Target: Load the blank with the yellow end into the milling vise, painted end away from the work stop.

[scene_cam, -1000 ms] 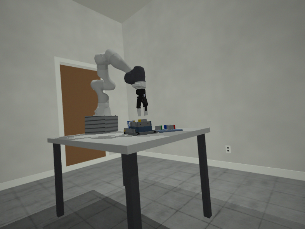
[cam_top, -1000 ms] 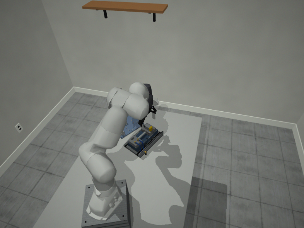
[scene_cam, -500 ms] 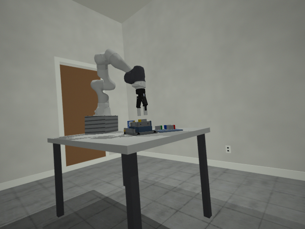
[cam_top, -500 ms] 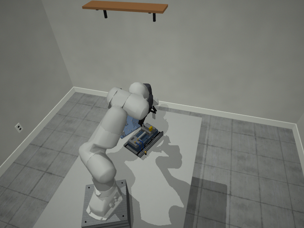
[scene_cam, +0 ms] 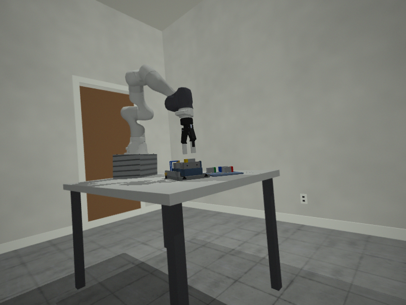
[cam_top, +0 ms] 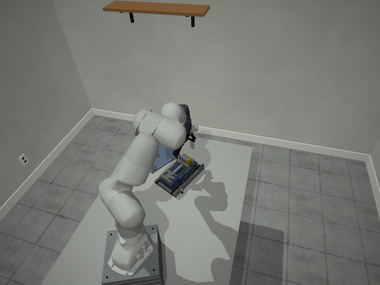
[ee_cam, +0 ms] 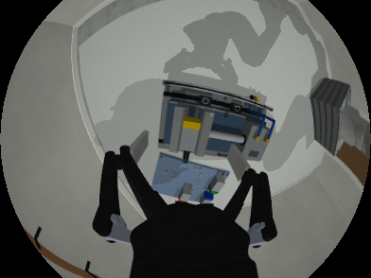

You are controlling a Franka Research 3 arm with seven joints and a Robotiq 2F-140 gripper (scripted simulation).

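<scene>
Right now the yellow-ended blank is 60 mm below my hand. From my hand the other things lie so: milling vise (120 mm below, 70 mm behind, 20 mm to the left); then green-ended blank (230 mm to the left, 130 mm below, 80 mm behind); then work stop rod (70 mm below, 50 mm to the left, 10 mm ahead).
</scene>
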